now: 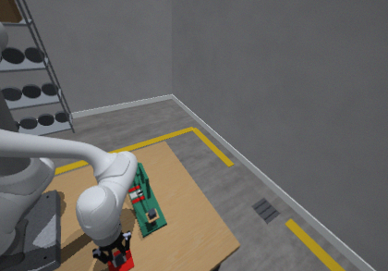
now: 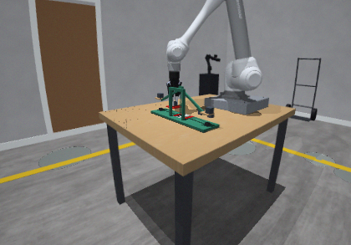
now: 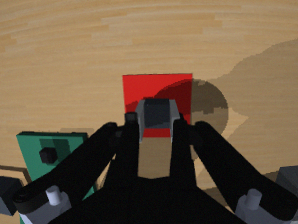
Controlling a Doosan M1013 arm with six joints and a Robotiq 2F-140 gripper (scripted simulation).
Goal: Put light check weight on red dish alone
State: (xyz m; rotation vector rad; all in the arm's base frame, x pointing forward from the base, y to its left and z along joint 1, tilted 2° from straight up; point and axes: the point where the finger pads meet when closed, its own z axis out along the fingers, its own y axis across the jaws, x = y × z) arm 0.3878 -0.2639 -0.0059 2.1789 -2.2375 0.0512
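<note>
Right now my hand is 4 cm above the flat red dish. Round my hand: green rocker balance 18 cm ahead, 26 cm to the left, 5 cm above.
</note>
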